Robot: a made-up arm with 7 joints.
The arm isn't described. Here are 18 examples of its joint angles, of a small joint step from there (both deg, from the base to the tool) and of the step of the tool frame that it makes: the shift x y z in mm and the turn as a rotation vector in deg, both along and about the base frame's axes.
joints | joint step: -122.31 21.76 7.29 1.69 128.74 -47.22 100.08 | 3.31 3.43 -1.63 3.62 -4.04 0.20 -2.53
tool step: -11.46 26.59 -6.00 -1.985 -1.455 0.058
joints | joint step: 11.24 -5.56 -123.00 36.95 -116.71 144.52 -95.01 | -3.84 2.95 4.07 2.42 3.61 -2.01 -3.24
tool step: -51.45 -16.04 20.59 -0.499 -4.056 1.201
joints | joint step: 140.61 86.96 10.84 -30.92 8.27 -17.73 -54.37 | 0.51 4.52 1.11 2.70 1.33 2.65 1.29
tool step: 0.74 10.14 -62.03 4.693 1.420 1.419
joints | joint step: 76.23 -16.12 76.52 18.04 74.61 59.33 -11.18 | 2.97 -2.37 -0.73 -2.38 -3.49 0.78 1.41
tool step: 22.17 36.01 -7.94 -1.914 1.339 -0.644
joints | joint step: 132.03 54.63 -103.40 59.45 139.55 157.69 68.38 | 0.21 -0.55 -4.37 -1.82 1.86 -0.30 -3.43
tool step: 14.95 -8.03 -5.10 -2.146 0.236 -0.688
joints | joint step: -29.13 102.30 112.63 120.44 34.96 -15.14 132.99 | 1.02 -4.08 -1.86 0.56 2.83 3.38 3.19
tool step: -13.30 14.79 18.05 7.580 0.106 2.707
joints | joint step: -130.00 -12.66 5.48 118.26 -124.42 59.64 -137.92 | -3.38 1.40 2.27 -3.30 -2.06 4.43 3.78
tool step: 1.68 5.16 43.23 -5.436 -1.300 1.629
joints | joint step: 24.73 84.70 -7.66 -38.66 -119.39 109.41 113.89 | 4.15 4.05 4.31 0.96 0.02 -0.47 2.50
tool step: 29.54 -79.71 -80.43 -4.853 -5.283 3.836
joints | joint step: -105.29 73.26 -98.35 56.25 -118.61 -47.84 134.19 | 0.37 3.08 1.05 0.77 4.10 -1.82 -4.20
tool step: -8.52 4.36 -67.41 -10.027 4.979 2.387
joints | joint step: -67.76 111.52 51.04 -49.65 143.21 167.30 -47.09 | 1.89 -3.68 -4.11 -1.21 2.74 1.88 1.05
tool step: -11.39 10.58 33.93 2.835 0.283 1.691
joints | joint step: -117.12 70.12 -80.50 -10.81 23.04 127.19 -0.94 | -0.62 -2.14 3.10 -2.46 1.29 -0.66 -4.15
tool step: 5.95 -11.49 15.82 0.391 1.564 -0.427
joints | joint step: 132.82 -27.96 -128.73 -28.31 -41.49 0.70 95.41 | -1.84 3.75 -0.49 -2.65 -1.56 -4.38 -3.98
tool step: 35.43 -31.05 20.34 4.000 5.072 -4.332
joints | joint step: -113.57 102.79 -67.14 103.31 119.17 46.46 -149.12 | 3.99 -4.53 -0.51 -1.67 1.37 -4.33 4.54
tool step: -43.93 -19.18 37.43 0.490 4.016 4.505
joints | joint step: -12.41 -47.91 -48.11 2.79 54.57 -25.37 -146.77 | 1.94 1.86 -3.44 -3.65 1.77 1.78 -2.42
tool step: -13.52 57.07 59.85 -4.910 -5.370 4.975
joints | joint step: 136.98 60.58 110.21 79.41 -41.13 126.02 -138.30 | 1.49 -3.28 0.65 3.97 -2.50 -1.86 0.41
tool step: -10.70 11.41 17.44 1.571 -0.746 -2.712
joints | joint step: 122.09 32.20 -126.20 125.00 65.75 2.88 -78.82 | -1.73 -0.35 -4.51 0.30 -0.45 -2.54 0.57
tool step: -7.43 -37.78 -12.10 0.140 2.609 -3.402
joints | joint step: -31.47 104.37 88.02 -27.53 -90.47 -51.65 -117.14 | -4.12 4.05 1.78 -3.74 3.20 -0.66 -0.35
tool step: 22.55 48.37 -29.86 -7.824 -1.111 -2.214
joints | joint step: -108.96 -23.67 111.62 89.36 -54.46 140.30 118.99 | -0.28 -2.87 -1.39 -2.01 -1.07 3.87 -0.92
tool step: -29.71 -50.57 -7.06 1.128 -5.887 -1.260
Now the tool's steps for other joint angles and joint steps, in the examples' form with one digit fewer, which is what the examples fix.
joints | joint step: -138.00 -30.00 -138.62 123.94 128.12 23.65 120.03 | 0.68 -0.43 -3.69 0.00 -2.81 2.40 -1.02
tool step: 33.8 -6.1 11.8 0.85 -2.59 -4.52
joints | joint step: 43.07 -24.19 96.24 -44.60 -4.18 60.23 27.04 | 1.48 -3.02 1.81 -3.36 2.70 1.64 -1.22
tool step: 37.8 44.5 -61.4 2.72 5.39 1.46
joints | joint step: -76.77 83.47 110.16 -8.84 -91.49 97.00 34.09 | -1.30 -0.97 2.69 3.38 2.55 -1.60 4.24
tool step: 30.1 34.2 35.0 -1.93 9.82 -3.93
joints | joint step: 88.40 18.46 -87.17 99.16 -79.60 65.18 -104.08 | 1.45 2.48 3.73 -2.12 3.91 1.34 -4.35
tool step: -22.8 -1.7 36.5 2.67 -2.48 6.32
